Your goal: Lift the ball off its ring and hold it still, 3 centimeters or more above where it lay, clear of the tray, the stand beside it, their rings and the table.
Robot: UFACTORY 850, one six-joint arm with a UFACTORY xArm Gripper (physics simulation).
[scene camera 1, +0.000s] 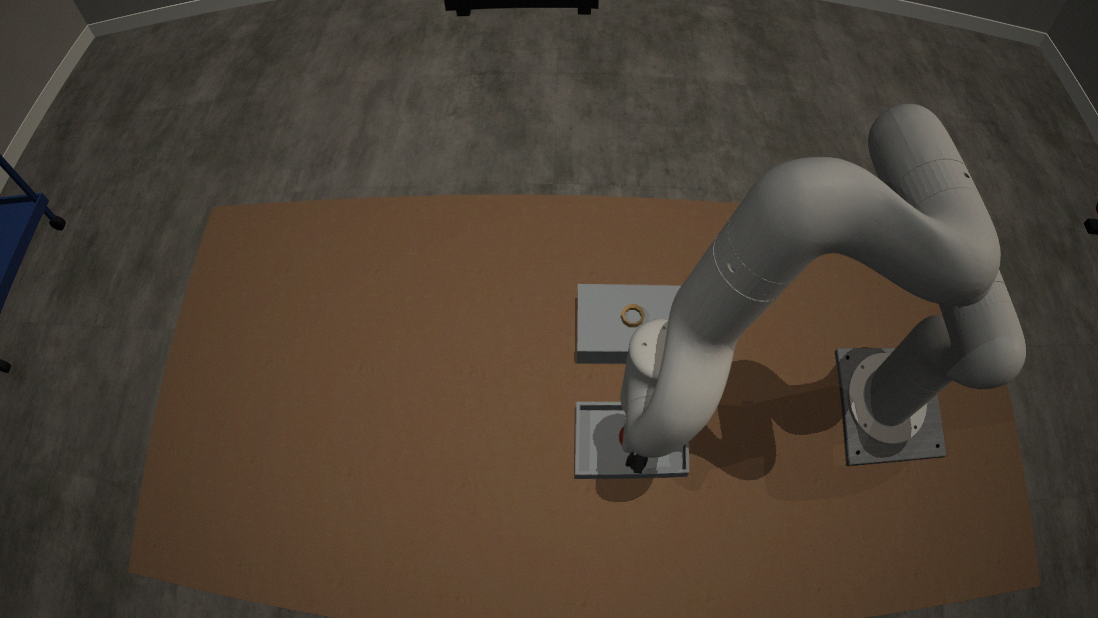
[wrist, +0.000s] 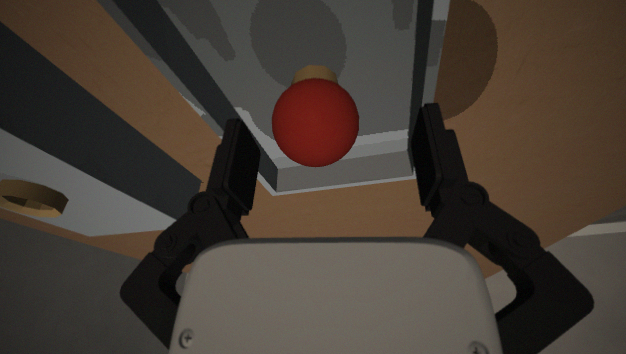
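The red ball (scene camera 1: 623, 436) (wrist: 315, 122) sits on its tan ring (wrist: 315, 72) in the grey tray (scene camera 1: 577, 441) (wrist: 345, 172). In scene camera 1 a sliver of the ball shows beside the arm. My gripper (scene camera 1: 635, 461) (wrist: 330, 129) is open and empty, over the tray. In the wrist view the ball shows between the two black fingertips, nearer the left one, with gaps on both sides. How far the fingertips are above or beside the ball is hard to tell.
The grey stand (scene camera 1: 595, 330) (wrist: 110, 210) is beside the tray, to the left in the wrist view. An empty tan ring (scene camera 1: 632, 306) (wrist: 59, 200) lies on top of it. Both stand on the brown table (scene camera 1: 384, 383) (wrist: 550, 100). The arm hides parts of the tray and stand.
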